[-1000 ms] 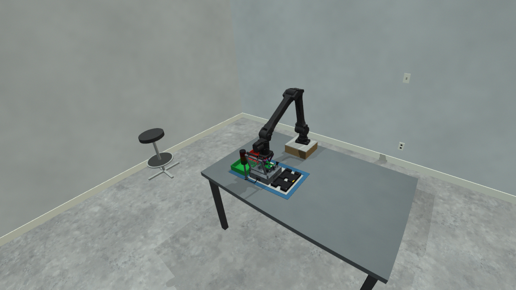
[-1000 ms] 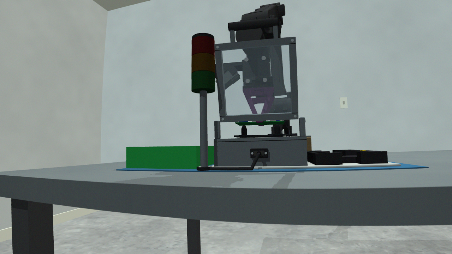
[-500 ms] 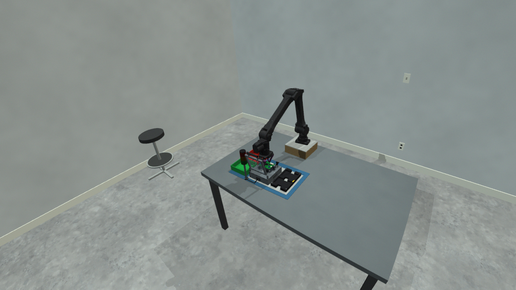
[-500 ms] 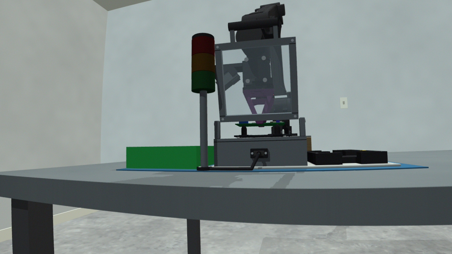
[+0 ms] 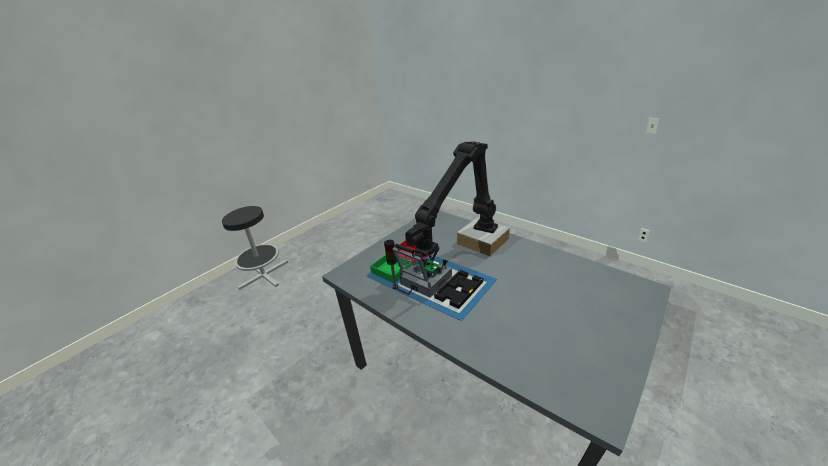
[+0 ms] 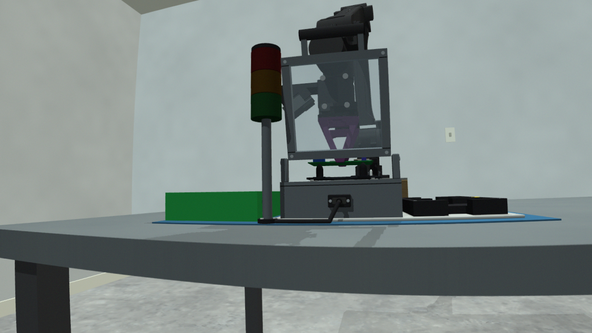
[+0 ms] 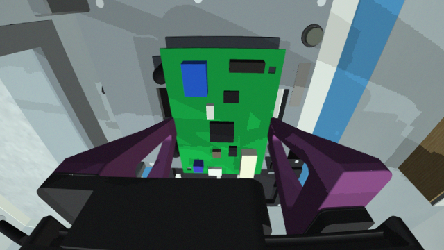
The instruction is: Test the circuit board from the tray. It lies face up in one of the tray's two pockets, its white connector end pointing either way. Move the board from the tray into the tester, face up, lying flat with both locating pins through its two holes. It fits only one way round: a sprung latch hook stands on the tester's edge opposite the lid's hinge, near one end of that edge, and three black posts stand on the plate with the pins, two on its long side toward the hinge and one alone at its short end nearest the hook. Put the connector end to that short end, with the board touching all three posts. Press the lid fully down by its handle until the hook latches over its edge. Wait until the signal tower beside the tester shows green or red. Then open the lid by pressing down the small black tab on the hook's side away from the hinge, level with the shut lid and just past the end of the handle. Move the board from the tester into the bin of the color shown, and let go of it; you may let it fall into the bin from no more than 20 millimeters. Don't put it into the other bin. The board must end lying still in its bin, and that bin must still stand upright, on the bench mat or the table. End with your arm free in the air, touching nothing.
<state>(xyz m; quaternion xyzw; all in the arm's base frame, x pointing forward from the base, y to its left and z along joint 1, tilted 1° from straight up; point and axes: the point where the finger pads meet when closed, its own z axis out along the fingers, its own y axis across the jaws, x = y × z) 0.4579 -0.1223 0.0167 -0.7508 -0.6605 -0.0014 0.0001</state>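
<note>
Right now the green circuit board is right at my hand. Round my hand: black tester plate 1 cm ahead, 1 cm to the left, 3 cm below; then black latch hook 5 cm behind, 7 cm to the left, 1 cm below; then clear lid 12 cm ahead, 1 cm to the right, 8 cm above.
</note>
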